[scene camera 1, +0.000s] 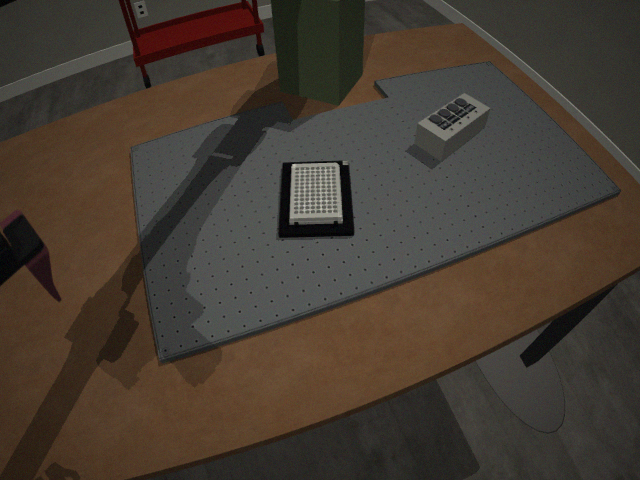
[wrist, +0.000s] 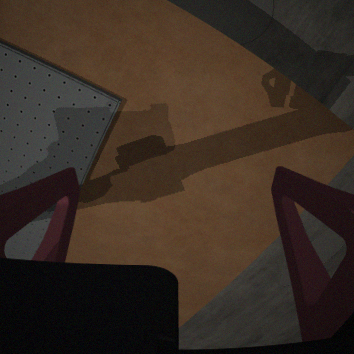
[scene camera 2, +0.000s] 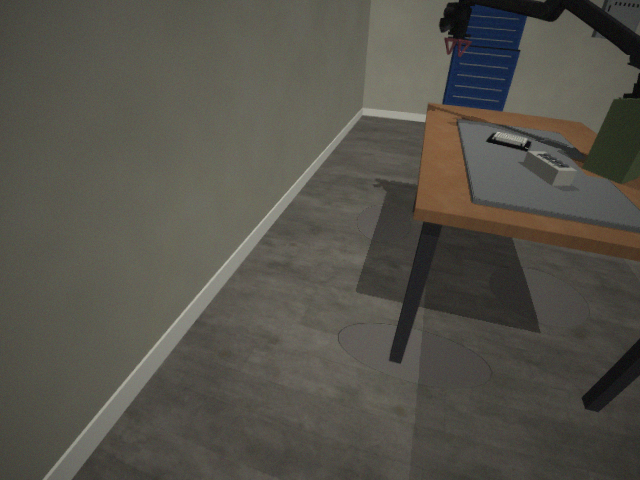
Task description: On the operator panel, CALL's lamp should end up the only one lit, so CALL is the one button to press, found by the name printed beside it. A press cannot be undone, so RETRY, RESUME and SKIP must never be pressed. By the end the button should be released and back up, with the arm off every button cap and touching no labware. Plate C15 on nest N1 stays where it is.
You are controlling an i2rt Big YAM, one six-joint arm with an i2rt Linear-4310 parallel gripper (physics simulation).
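Frame: origin at the arm's base, x up, y ahead, z left, level; millimetres.
Seen in the pictures: gripper, fingertip midpoint: [scene camera 1: 17, 334] [wrist: 174, 177] [scene camera 2: 453, 55].
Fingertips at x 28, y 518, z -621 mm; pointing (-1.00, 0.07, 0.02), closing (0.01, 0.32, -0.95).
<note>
Offsets run from my fingertips to a thing's middle. Level surfaces: height alone.
The operator panel {dz +738, dx -260, dy -203 mm} [scene camera 1: 430, 140] [scene camera 2: 540, 171] is a pale box on the grey perforated board, with a row of dark round button caps on top; its printed names are too small to read and no lamp looks lit. White plate C15 {dz +410, dx -269, dy -202 mm} [scene camera 1: 315, 191] [scene camera 2: 510, 137] sits on the black nest N1 {dz +410, dx -277, dy -202 mm} [scene camera 1: 316, 231]. My gripper [scene camera 2: 454, 54] [wrist: 174, 177] is open and empty, high above the table's end beyond the plate in scene camera 2, far from the panel. In scene camera 1 one pink finger [scene camera 1: 47, 271] shows at the left edge. The panel and plate do not show in the wrist view.
The grey perforated board {dx -288 mm} [scene camera 1: 248, 279] [scene camera 2: 491, 178] [wrist: 25, 102] lies on the wooden table {dx -301 mm} [scene camera 1: 336, 361] [scene camera 2: 439, 175] [wrist: 210, 210]. A green pedestal [scene camera 1: 317, 51] [scene camera 2: 615, 139] stands at its rear edge, under the arm's base. Beyond the table are a red cart [scene camera 1: 199, 35] and a blue cabinet [scene camera 2: 483, 77].
</note>
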